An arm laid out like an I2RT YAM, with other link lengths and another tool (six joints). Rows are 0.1 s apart.
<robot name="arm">
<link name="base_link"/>
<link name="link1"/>
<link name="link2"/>
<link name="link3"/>
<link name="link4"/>
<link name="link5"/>
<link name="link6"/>
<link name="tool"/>
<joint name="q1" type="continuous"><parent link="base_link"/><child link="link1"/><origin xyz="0.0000 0.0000 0.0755" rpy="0.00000 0.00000 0.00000"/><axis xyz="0 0 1"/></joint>
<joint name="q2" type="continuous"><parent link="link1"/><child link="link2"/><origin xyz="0.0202 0.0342 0.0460" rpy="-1.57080 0.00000 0.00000"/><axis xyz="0 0 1"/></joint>
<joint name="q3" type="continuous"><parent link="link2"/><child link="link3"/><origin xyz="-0.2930 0.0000 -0.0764" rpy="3.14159 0.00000 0.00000"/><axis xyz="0 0 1"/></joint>
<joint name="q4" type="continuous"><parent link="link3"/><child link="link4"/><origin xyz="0.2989 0.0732 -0.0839" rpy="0.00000 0.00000 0.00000"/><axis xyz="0 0 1"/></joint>
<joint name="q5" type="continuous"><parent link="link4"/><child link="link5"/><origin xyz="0.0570 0.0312 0.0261" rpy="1.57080 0.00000 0.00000"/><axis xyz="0 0 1"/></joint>
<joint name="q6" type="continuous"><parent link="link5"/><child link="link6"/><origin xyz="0.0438 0.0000 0.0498" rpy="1.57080 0.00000 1.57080"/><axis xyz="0 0 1"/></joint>
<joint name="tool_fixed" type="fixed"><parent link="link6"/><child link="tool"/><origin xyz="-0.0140 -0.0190 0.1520" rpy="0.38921 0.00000 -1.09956"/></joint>
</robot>
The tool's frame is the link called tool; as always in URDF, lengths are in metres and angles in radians. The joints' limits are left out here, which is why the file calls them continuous.
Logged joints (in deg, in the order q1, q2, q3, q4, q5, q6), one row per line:
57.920, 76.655, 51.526, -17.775, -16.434, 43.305
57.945, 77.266, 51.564, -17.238, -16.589, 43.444
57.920, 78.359, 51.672, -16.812, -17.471, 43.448
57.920, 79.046, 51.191, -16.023, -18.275, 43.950
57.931, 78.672, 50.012, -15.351, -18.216, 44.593
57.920, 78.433, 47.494, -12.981, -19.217, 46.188
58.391, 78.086, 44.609, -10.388, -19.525, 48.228
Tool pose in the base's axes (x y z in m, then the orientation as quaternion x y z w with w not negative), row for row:
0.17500, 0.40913, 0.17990, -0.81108, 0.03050, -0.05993, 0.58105
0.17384, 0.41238, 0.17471, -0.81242, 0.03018, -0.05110, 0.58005
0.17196, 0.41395, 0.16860, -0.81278, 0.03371, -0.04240, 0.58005
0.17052, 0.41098, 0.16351, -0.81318, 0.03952, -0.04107, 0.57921
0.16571, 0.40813, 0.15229, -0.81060, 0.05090, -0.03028, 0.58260
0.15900, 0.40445, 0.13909, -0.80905, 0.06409, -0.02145, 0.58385
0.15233, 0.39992, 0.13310, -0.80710, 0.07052, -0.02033, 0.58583
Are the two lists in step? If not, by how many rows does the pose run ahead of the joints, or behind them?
The pose runs 1 row ahead of the joints: the pose in row i belongs to the joints in row i + 1.
